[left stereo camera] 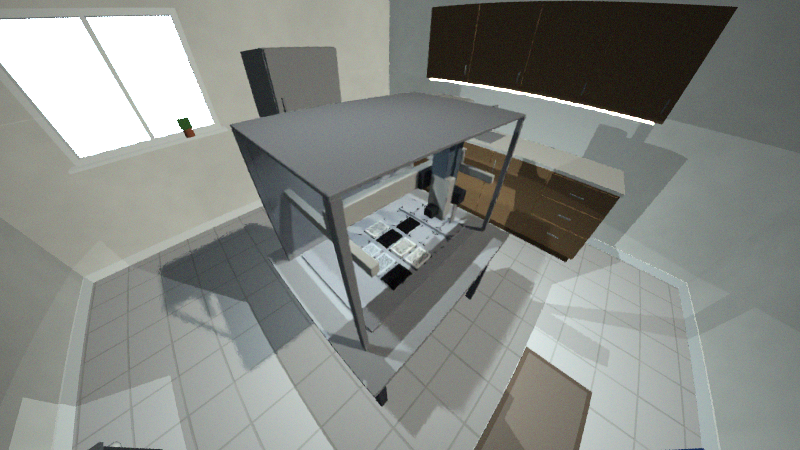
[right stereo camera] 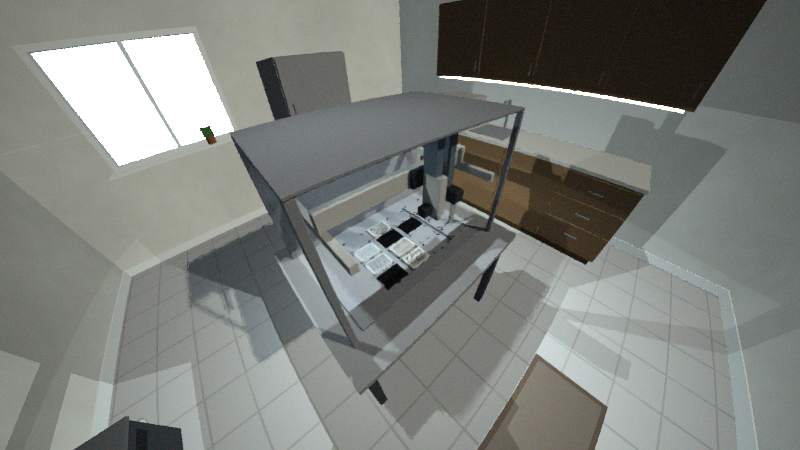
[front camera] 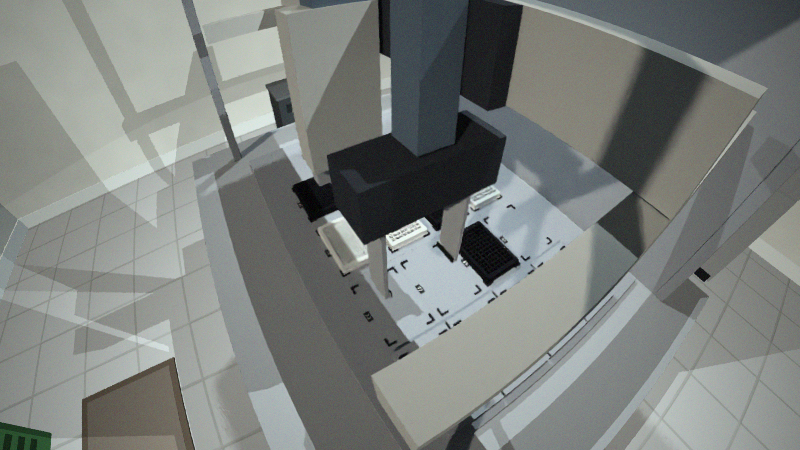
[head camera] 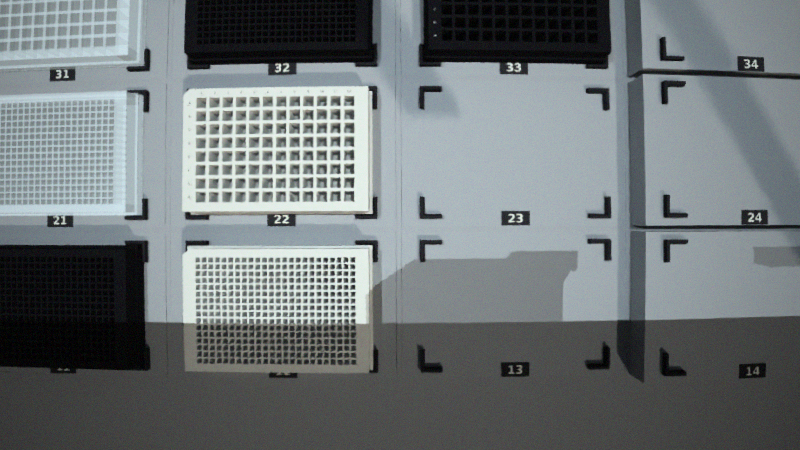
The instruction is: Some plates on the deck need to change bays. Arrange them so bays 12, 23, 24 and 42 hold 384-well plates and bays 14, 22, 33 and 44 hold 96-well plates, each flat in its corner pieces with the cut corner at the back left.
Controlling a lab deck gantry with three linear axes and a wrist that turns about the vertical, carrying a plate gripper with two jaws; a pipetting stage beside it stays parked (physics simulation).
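Frame: origin at the robot's base, x ahead, y left, z up, level; metres.
Seen in the pictures: gripper, between the fingertips: [right stereo camera: 442, 217] [front camera: 415, 269]; robot's base, origin of its link: [left stereo camera: 393, 289] [right stereo camera: 388, 289] [front camera: 293, 189].
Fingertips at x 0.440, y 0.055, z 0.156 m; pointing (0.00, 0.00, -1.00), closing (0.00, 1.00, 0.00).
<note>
Offsets run from my fingertips to a thing's top centre. "*": to the spot under its first point.
My gripper [front camera: 419, 278] is open, its two jaws wide apart with no plate between them, above the deck right of bay 22 in the front view. In the head view, a white 384-well plate {0.012 m right, 0.212 m back, 0.142 m down} [head camera: 274, 307] lies in bay 12 and a white 96-well plate {0.095 m left, 0.212 m back, 0.142 m down} [head camera: 274, 149] in bay 22, both with the cut corner at the back left. A black 96-well plate {0.202 m left, 0.048 m back, 0.142 m down} [head camera: 517, 25] [front camera: 489, 251] sits in bay 33. Bays 23, 24 and 14 show no plate. A white plate {0.309 m left, 0.212 m back, 0.142 m down} [front camera: 485, 197] stands at the back, partly hidden by the gripper body. Bay 44 does not show in the head view.
A black 384-well plate {* 0.179 m left, 0.210 m back, 0.143 m down} [head camera: 279, 25] is in bay 32, a clear one {0.095 m left, 0.376 m back, 0.142 m down} [head camera: 61, 153] in bay 21, a black one {0.012 m right, 0.376 m back, 0.142 m down} [head camera: 61, 302] in bay 11. A clear 96-well plate {* 0.183 m left, 0.364 m back, 0.143 m down} [head camera: 61, 27] is in bay 31. Bays 14, 24 and 34 stand on raised blocks. A beige column [front camera: 341, 83] stands beside the gripper.
</note>
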